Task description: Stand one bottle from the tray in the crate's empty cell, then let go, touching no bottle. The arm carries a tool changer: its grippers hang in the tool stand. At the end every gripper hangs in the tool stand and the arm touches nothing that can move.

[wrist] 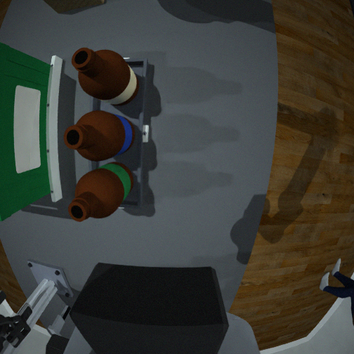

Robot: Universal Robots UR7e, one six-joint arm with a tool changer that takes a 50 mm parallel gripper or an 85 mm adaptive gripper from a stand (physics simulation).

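Three brown bottles stand in a row in the dark grey tray (144,172): one with a cream band (107,75), one with a blue band (102,135) and one with a green band (102,192). Part of a green crate (7,130) with a pale panel shows at the left edge; its cells are not visible. A black block (150,295) on the arm's wrist fills the bottom middle. No gripper fingers show on the arm. At the bottom left, part of the tool stand (42,295) shows, with black gripper linkages beside it.
A pale strip with screws (56,130) runs between the crate's green side and the bottles. A tan block (75,5) lies at the top left. The grey table's edge curves down the right, with wooden floor (315,75) beyond. A person's feet and lower legs (342,285) show at the right.
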